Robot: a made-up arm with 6 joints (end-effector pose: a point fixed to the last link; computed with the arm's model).
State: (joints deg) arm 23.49 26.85 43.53 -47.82 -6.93 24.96
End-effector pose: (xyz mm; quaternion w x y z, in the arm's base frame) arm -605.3 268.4 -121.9 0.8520 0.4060 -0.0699 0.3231
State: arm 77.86 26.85 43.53 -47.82 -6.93 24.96
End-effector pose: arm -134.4 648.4 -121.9 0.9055 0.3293 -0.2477 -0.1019
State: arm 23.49 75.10 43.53 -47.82 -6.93 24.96
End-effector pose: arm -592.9 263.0 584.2 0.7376 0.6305 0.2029 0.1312
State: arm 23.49 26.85 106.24 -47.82 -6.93 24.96
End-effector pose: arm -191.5 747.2 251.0 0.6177 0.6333 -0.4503 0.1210
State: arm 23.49 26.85 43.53 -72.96 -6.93 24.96
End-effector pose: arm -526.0 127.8 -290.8 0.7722 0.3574 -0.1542 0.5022
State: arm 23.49 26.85 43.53 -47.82 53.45 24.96
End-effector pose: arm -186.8 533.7 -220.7 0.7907 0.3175 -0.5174 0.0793
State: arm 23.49 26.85 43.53 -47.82 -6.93 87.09
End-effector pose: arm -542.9 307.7 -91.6 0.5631 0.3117 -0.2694 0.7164
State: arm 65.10 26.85 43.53 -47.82 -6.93 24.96
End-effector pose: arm -274.3 602.7 -121.9 0.9112 0.3547 -0.2096 -0.0006
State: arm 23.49 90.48 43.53 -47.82 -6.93 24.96
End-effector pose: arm -477.6 212.9 778.3 0.6724 0.6803 0.2846 0.0635
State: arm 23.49 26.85 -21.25 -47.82 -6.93 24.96
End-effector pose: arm -716.6 -403.8 205.9 0.8326 0.0479 0.3431 0.4322
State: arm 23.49 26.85 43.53 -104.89 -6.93 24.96
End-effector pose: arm -305.3 5.2 -444.0 0.6182 0.2712 -0.2501 0.6941
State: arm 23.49 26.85 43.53 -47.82 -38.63 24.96
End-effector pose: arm -661.4 54.7 40.8 0.7901 0.4088 0.1810 0.4194
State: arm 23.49 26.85 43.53 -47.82 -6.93 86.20
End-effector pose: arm -543.4 306.9 -92.4 0.5686 0.3138 -0.2670 0.7120
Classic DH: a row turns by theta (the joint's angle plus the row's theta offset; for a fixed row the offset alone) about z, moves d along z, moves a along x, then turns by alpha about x. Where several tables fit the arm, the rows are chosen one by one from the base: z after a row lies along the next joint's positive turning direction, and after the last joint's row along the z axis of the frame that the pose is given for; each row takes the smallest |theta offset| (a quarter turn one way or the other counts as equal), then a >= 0, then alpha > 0; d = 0 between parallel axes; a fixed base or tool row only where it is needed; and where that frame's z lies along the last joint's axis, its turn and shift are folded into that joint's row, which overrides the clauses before.
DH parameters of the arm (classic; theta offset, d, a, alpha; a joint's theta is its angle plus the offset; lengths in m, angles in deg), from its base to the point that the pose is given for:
base (fixed): 0 0 0 180
joint 1: 0 -0.216 0.133 90
joint 2: -90 -0.036 0.044 -90
joint 3: 90 -0.16 0.094 -90
joint 4: 90 0.292 0.097 90
joint 5: 0 -0.128 0.396 90
joint 6: 58.78 0 0.0772 0
tool (fixed): 121.22 -0.298 0 0

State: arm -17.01 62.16 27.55 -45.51 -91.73 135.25
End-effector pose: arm -65.3 -322.6 667.5 0.3370 -0.7907 -0.3372 -0.3840
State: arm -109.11 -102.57 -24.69 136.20 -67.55 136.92
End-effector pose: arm -102.9 153.2 534.0 0.0247 -0.7981 0.5054 -0.3271
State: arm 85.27 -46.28 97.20 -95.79 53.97 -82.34
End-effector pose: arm 828.2 82.6 -65.3 0.4377 0.5167 -0.7105 0.1912
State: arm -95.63 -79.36 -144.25 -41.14 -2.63 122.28
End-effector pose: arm 207.2 -616.6 -218.2 0.3352 -0.7040 0.2529 0.5728
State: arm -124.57 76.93 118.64 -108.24 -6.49 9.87
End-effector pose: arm -540.9 -524.2 197.7 0.2226 0.6213 0.3742 0.6515
